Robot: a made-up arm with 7 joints. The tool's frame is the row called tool. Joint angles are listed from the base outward.
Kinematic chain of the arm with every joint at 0, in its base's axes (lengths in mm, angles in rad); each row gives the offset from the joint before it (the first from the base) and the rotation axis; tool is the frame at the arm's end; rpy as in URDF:
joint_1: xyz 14.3 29 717.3 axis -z
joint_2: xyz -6.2 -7 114.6 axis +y
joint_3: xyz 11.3 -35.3 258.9 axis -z
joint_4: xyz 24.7 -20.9 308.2 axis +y
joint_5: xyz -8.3 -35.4 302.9 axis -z
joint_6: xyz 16.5 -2.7 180 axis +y
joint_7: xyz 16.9 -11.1 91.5 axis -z
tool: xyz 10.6 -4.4 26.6 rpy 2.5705 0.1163 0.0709
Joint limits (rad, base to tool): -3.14..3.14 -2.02..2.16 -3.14..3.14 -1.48..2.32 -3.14..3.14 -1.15..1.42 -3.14..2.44
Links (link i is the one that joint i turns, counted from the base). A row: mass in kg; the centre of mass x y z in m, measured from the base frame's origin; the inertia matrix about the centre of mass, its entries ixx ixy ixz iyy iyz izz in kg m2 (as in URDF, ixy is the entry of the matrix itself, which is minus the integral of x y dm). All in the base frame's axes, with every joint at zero. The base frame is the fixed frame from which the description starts. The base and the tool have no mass.
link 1: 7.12; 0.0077 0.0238 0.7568; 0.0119 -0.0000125 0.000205 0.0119 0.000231 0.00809
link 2: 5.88; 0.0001 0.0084 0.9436; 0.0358 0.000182 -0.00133 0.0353 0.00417 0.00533
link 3: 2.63; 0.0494 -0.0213 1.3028; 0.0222 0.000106 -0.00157 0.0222 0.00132 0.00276
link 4: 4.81; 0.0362 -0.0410 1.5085; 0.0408 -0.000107 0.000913 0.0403 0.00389 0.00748
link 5: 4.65; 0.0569 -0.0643 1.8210; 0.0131 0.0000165 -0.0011 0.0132 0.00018 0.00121
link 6: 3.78; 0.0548 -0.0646 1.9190; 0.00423 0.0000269 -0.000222 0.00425 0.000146 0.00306
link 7: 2.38; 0.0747 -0.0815 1.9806; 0.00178 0 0 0.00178 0 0.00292
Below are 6 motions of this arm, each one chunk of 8 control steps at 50 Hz.
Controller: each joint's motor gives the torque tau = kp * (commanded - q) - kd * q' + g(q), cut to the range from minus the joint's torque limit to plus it. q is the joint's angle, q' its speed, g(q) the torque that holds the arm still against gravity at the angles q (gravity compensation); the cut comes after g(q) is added. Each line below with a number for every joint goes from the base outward.
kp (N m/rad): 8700 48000 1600 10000 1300 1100 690
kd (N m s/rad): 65 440 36 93 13 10 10
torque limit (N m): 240 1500 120 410 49 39 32
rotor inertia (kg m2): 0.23 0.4 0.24 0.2 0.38 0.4 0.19
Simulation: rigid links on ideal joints. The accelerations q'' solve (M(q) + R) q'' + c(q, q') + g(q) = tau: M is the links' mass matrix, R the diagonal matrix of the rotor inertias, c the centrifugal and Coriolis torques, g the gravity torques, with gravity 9.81 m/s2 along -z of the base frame. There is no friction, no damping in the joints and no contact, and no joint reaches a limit. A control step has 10 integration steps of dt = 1/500 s. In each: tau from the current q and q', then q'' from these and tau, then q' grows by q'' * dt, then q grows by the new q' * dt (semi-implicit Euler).
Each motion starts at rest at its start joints. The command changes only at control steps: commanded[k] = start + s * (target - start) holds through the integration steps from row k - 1 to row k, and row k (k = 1, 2, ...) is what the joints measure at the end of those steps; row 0 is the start. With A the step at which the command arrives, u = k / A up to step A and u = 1 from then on. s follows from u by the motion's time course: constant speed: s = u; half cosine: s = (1 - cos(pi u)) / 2; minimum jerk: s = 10 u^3 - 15 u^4 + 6 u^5; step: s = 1 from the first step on.
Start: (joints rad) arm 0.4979 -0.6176 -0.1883 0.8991 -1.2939 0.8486 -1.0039
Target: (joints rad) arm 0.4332 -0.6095 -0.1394 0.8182 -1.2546 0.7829 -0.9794
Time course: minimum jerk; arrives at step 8
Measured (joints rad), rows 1 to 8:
1: 0.4970 -0.6173 -0.1886 0.8982 -1.2933 0.8482 -1.0037
2: 0.4916 -0.6160 -0.1899 0.8926 -1.2899 0.8453 -1.0023
3: 0.4805 -0.6141 -0.1904 0.8801 -1.2823 0.8367 -0.9988
4: 0.4656 -0.6124 -0.1868 0.8615 -1.2722 0.8211 -0.9934
5: 0.4504 -0.6117 -0.1769 0.8407 -1.2636 0.8018 -0.9872
6: 0.4382 -0.6117 -0.1608 0.8233 -1.2589 0.7844 -0.9821
7: 0.4316 -0.6119 -0.1418 0.8138 -1.2579 0.7744 -0.9792
8: 0.4302 -0.6116 -0.1257 0.8128 -1.2582 0.7734 -0.9787

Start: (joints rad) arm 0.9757 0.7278 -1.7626 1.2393 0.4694 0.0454 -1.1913
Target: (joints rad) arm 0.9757 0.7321 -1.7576 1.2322 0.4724 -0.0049 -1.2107
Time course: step
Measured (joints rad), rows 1 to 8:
1: 0.9729 0.7316 -1.7648 1.2349 0.4705 0.0285 -1.2012
2: 0.9725 0.7320 -1.7620 1.2323 0.4723 -0.0065 -1.2122
3: 0.9752 0.7320 -1.7603 1.2317 0.4733 -0.0271 -1.2147
4: 0.9780 0.7321 -1.7592 1.2307 0.4731 -0.0229 -1.2124
5: 0.9793 0.7322 -1.7576 1.2302 0.4726 -0.0072 -1.2103
6: 0.9787 0.7323 -1.7552 1.2309 0.4725 0.0035 -1.2100
7: 0.9768 0.7324 -1.7527 1.2322 0.4726 0.0035 -1.2104
8: 0.9748 0.7324 -1.7514 1.2331 0.4727 -0.0026 -1.2108

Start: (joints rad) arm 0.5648 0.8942 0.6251 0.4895 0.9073 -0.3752 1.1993
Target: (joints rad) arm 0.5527 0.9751 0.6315 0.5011 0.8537 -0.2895 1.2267
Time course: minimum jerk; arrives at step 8
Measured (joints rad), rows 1 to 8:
1: 0.5647 0.8951 0.6265 0.4890 0.9069 -0.3746 1.1995
2: 0.5642 0.9002 0.6338 0.4868 0.9043 -0.3706 1.2011
3: 0.5628 0.9120 0.6455 0.4854 0.8970 -0.3589 1.2052
4: 0.5609 0.9300 0.6541 0.4880 0.8847 -0.3380 1.2115
5: 0.5590 0.9506 0.6518 0.4953 0.8699 -0.3122 1.2183
6: 0.5575 0.9688 0.6369 0.5052 0.8566 -0.2894 1.2238
7: 0.5561 0.9800 0.6154 0.5136 0.8482 -0.2770 1.2266
8: 0.5539 0.9830 0.5984 0.5165 0.8462 -0.2769 1.2269

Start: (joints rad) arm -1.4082 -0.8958 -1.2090 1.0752 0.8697 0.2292 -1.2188
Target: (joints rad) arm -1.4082 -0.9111 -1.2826 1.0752 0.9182 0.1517 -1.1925
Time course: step
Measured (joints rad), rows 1 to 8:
1: -1.4043 -0.9065 -1.2048 1.0785 0.8950 0.2129 -1.2052
2: -1.4053 -0.9089 -1.2267 1.0765 0.9301 0.1705 -1.1898
3: -1.4082 -0.9107 -1.2551 1.0741 0.9383 0.1315 -1.1865
4: -1.4114 -0.9124 -1.2833 1.0729 0.9249 0.1221 -1.1902
5: -1.4131 -0.9136 -1.3065 1.0729 0.9117 0.1364 -1.1936
6: -1.4124 -0.9139 -1.3208 1.0738 0.9095 0.1535 -1.1942
7: -1.4098 -0.9135 -1.3247 1.0751 0.9143 0.1592 -1.1933
8: -1.4068 -0.9127 -1.3193 1.0762 0.9184 0.1544 -1.1925

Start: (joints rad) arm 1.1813 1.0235 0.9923 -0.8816 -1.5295 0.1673 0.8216
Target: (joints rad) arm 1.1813 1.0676 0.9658 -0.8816 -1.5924 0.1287 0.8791
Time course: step
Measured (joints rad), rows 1 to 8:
1: 1.1710 1.0591 0.9378 -0.8949 -1.5591 0.1446 0.8509
2: 1.1737 1.0697 0.9524 -0.8812 -1.6065 0.1150 0.8829
3: 1.1851 1.0710 0.9805 -0.8758 -1.6159 0.1096 0.8901
4: 1.1916 1.0712 0.9910 -0.8754 -1.5969 0.1253 0.8836
5: 1.1911 1.0703 0.9875 -0.8755 -1.5807 0.1409 0.8780
6: 1.1869 1.0689 0.9781 -0.8778 -1.5810 0.1427 0.8773
7: 1.1815 1.0674 0.9685 -0.8815 -1.5906 0.1331 0.8786
8: 1.1769 1.0663 0.9615 -0.8845 -1.5976 0.1230 0.8794

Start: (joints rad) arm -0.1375 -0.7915 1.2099 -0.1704 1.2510 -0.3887 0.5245
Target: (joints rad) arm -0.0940 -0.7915 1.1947 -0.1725 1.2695 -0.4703 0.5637
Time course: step
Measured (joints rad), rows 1 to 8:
1: -0.1264 -0.7921 1.1937 -0.1616 1.2603 -0.4059 0.5446
2: -0.1119 -0.7914 1.1852 -0.1637 1.2718 -0.4498 0.5663
3: -0.0959 -0.7908 1.1891 -0.1706 1.2749 -0.4910 0.5713
4: -0.0809 -0.7909 1.1967 -0.1772 1.2718 -0.5014 0.5669
5: -0.0713 -0.7915 1.2030 -0.1819 1.2689 -0.4865 0.5631
6: -0.0694 -0.7921 1.2060 -0.1835 1.2689 -0.4679 0.5627
7: -0.0750 -0.7924 1.2054 -0.1816 1.2704 -0.4608 0.5638
8: -0.0854 -0.7922 1.2020 -0.1771 1.2710 -0.4652 0.5643

